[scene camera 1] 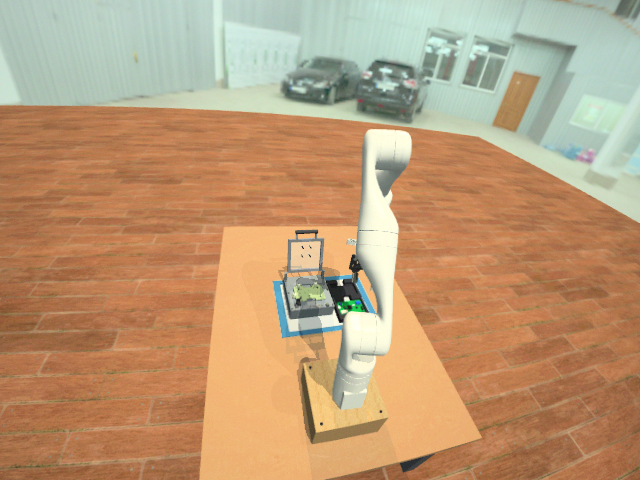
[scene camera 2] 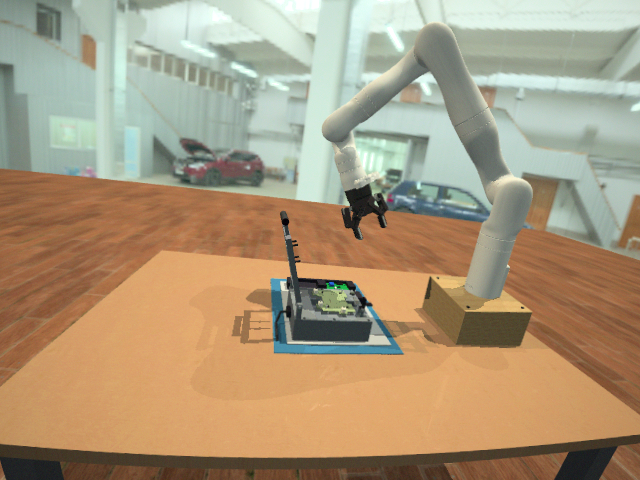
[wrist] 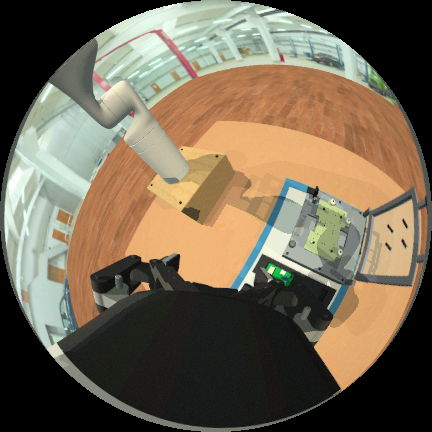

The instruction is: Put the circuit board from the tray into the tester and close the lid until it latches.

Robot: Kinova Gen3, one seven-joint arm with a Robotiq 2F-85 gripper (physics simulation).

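Where they show: gripper, fingertip midpoint: [scene camera 1: 363, 286] [scene camera 2: 372, 233] [wrist: 216, 269]; arm's base, link origin: [scene camera 1: 347, 393] [scene camera 2: 480, 291] [wrist: 176, 171].
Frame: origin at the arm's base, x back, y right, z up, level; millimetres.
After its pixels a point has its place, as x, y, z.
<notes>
The green circuit board [scene camera 1: 351, 306] {-394, 114, -84} [scene camera 2: 338, 285] {-390, 150, -88} [wrist: 280, 273] {-392, 66, -89} lies in the near end of the black tray [scene camera 1: 352, 290] {-491, 141, -90} [wrist: 310, 291]. The grey tester [scene camera 1: 310, 311] {-356, -66, -65} [scene camera 2: 330, 329] {-444, -156, -71} [wrist: 353, 220] {-493, -126, -48} stands beside the tray, with a pale green plate [scene camera 1: 308, 292] {-433, -69, -39} [scene camera 2: 333, 300] {-434, -70, -39} [wrist: 327, 230] {-432, -62, -39} on top. Its lid [scene camera 1: 289, 255] {-539, -149, 67} [scene camera 2: 292, 258] {-549, -155, 89} [wrist: 387, 281] {-560, -8, 79} stands upright, open, at the side away from the arm's base. My gripper [scene camera 2: 371, 230] {-322, 101, 109} [wrist: 216, 269] {-322, 101, 109} is open and empty, high above the table. In scene camera 1 the arm partly hides it.
Tester and tray stand on a blue-edged white mat [scene camera 1: 279, 310] {-397, -184, -106} [scene camera 2: 336, 349] {-428, -181, -106} [wrist: 260, 245] {-308, 37, -106}. The arm's base is on a wooden block [scene camera 1: 346, 428] {90, -19, -16} [scene camera 2: 491, 328] {-17, -112, -58} [wrist: 215, 185] {-115, -32, -59} on the near side. A small black part [scene camera 1: 298, 302] {-361, -117, -16} [scene camera 2: 366, 302] {-361, -112, -16} [wrist: 313, 191] {-365, -115, -16} sticks up at the tester's near edge.
</notes>
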